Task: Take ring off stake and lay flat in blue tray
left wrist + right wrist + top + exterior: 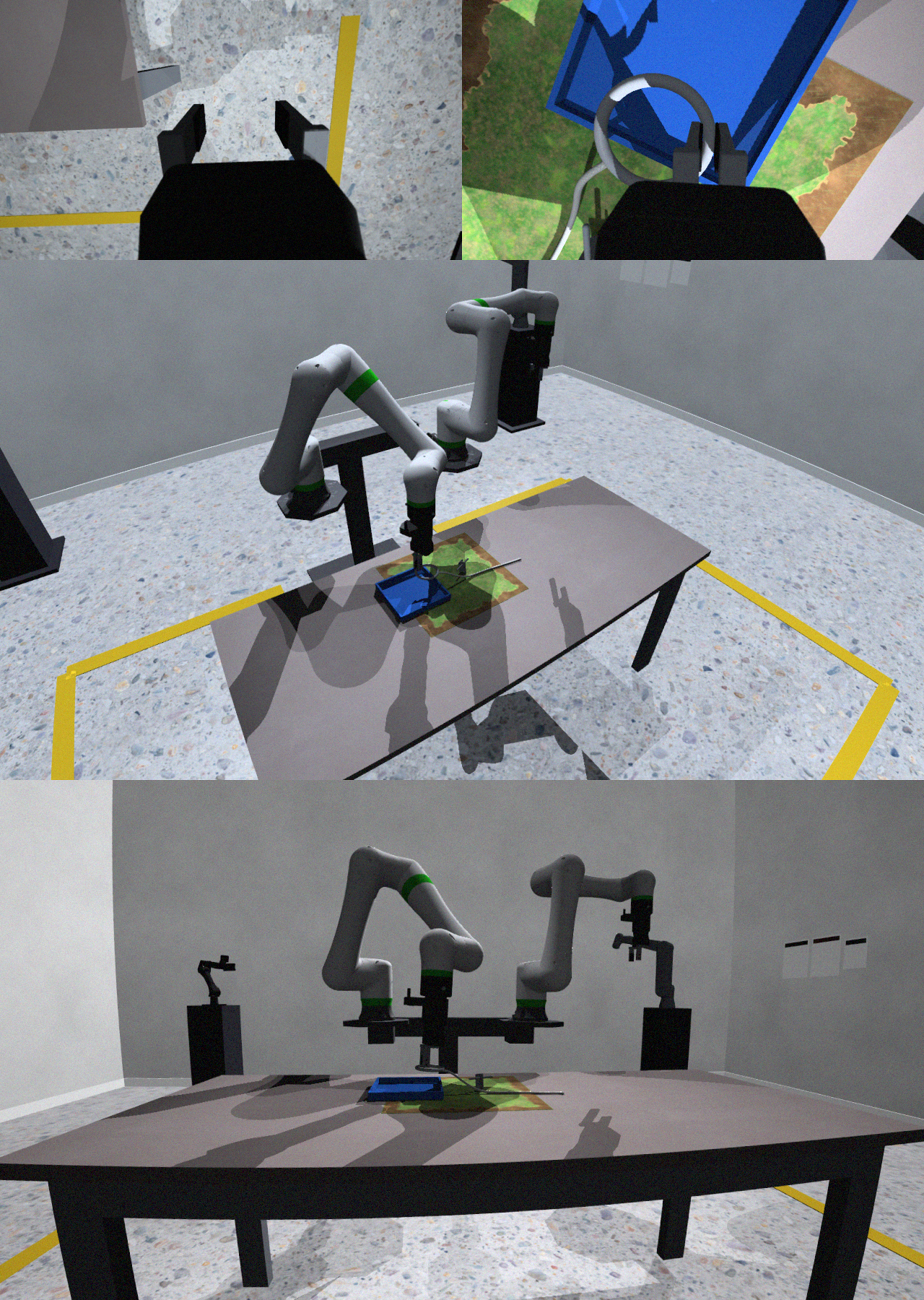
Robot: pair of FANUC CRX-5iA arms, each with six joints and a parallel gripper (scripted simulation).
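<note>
Now: the blue tray 40 mm ahead of my right hand, 50 mm to the right of it and 70 mm below it. From my right hand the other things lie so: stake 40 mm ahead, 160 mm to the left, 60 mm below; brown mat 50 mm ahead, 100 mm to the left, 90 mm below; grey ring 30 mm ahead, 20 mm to the left, 10 mm below.
</note>
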